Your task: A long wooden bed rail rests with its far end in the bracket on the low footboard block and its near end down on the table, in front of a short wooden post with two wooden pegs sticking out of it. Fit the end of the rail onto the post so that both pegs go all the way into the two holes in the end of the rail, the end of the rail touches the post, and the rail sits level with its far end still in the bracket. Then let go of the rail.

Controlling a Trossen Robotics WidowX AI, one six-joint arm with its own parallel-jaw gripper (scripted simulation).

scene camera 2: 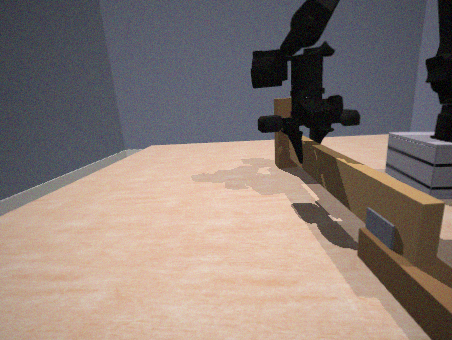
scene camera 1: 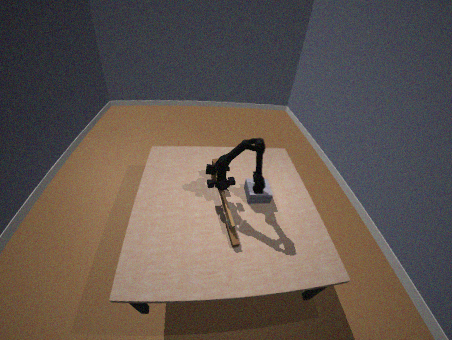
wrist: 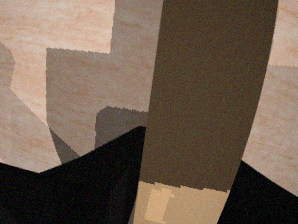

Labels:
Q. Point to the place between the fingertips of my gripper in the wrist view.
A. At 170,141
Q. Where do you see a wooden rail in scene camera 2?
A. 414,213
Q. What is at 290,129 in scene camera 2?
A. My gripper.

